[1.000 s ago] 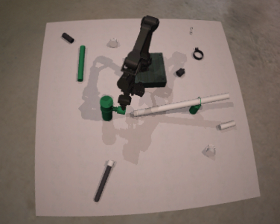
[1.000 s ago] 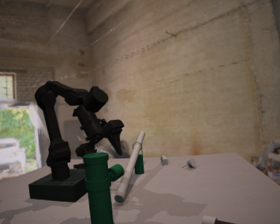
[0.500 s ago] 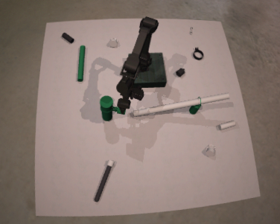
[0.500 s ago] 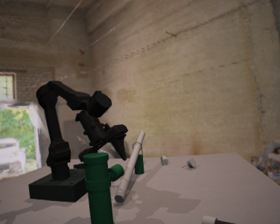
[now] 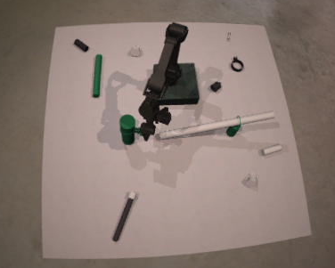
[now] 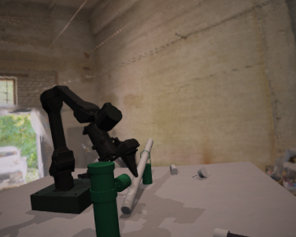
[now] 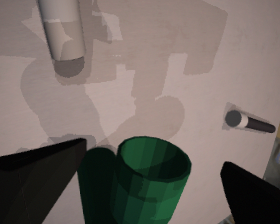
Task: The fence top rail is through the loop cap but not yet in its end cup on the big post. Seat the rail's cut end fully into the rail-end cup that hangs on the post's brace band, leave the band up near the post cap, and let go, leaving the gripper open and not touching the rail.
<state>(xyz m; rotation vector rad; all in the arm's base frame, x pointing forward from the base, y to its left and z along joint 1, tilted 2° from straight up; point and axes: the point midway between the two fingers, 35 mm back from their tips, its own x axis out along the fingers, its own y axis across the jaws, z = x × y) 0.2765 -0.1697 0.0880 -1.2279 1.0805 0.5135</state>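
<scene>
Now: the green rail-end cup 20 mm behind my gripper tip, 20 mm to the right of it and 10 mm above it. Round my gripper tip: small green post: 20 mm ahead, 420 mm to the left, 20 mm below; then green pipe: 420 mm behind, 180 mm to the right, 110 mm below; then short white tube: 160 mm ahead, 610 mm to the left, 110 mm below.
</scene>
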